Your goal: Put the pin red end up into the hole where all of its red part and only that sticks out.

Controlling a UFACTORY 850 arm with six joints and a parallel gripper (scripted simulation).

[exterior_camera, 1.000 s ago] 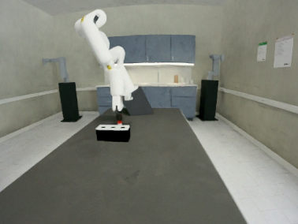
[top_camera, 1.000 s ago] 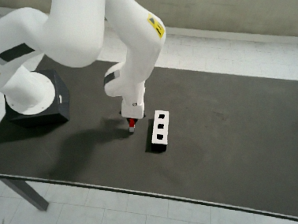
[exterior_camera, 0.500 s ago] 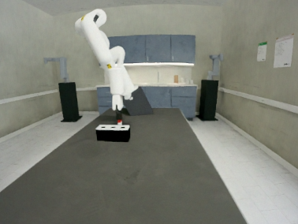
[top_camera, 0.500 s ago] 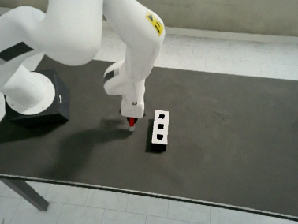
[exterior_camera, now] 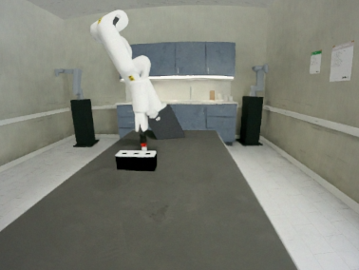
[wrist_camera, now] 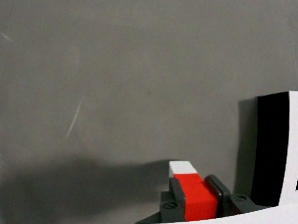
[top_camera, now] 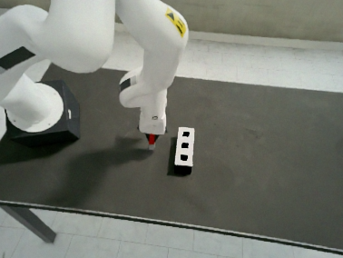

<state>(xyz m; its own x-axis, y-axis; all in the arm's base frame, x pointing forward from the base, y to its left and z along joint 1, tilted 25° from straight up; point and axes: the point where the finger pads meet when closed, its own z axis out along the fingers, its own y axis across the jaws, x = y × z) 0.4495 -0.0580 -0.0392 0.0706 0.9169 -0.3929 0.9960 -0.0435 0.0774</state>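
Right now the block is 14 cm ahead of my hand, 2 cm to the right of it and 7 cm below it. Round my hand: pin: 1 cm below.
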